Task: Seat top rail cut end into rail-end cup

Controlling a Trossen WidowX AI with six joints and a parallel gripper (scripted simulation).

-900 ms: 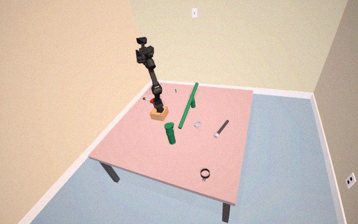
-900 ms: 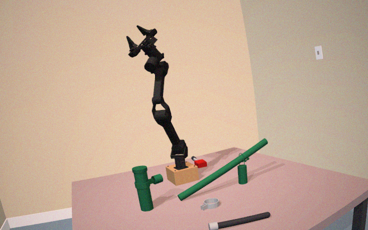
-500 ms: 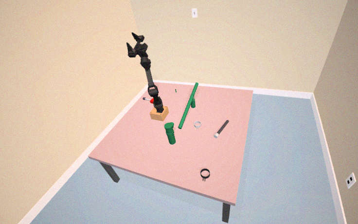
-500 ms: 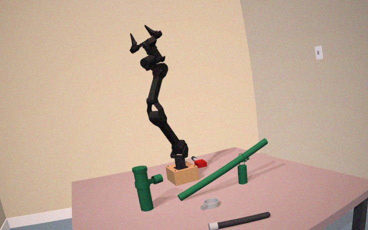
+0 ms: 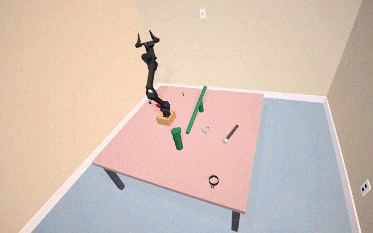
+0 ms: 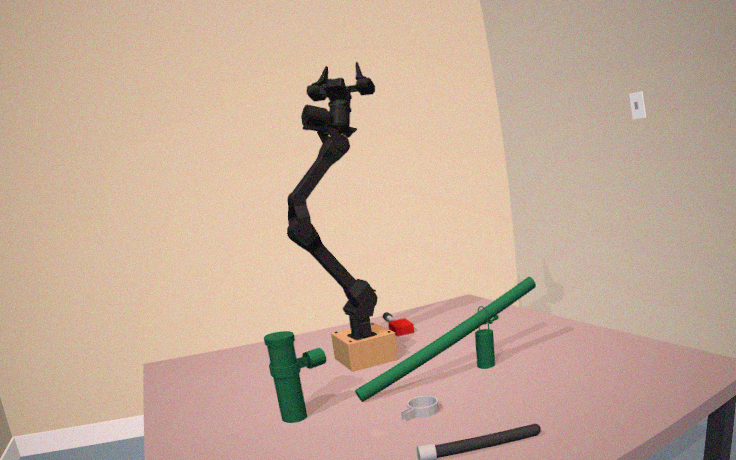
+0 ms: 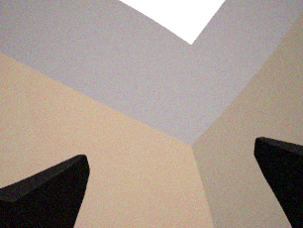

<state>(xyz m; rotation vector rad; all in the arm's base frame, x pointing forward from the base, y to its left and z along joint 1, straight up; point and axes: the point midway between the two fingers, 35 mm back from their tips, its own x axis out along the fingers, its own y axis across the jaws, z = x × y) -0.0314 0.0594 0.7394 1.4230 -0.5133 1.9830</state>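
The rail-end cup lies 25 cm ahead of my gripper tip, 31 cm to the right of it and 73 cm below it. The rest, counted from my gripper tip: red tool (22 cm behind, 19 cm to the left, 84 cm below); grey band (44 cm ahead, 14 cm to the right, 84 cm below); short green post (33 cm ahead, 14 cm to the left, 75 cm below).
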